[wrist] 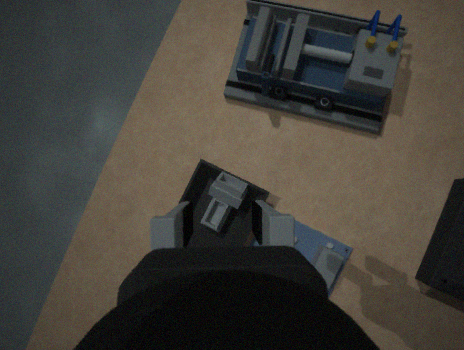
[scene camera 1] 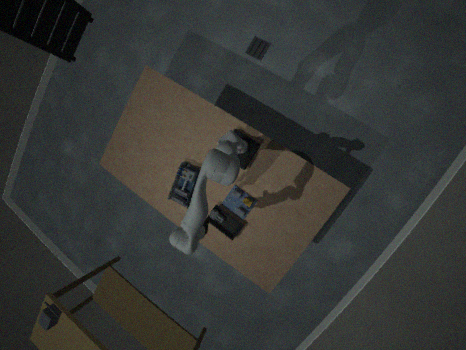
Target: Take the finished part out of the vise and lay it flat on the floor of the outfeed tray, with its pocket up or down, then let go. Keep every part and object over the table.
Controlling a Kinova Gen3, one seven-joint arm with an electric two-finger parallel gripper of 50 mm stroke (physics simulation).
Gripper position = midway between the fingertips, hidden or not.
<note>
I see my gripper (wrist: 222,216), a vise (wrist: 322,72) and a vise end block (wrist: 377,57).
</note>
